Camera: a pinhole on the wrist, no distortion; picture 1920 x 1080 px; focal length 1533.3 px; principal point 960.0 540.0 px. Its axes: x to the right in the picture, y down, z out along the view. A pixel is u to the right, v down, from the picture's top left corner.
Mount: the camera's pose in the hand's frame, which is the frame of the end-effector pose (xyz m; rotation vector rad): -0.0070 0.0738 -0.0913 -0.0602 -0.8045 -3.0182
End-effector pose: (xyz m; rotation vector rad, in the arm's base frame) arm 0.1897 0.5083 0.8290 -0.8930 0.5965 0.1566
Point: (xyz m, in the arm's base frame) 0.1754 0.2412 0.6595
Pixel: behind the camera
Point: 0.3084 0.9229 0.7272
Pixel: 637 618
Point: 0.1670 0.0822 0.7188
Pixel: behind the camera
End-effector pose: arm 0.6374 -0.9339 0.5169 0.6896 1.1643 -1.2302
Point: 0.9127 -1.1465 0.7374
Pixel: 1557 1010
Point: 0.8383 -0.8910 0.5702
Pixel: 1666 166
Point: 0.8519 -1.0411 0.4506
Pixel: 483 645
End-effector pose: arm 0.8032 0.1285 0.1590 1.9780 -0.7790 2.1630
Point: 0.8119 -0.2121 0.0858
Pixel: 893 156
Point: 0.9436 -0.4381 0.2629
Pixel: 390 420
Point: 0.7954 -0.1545 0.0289
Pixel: 1235 89
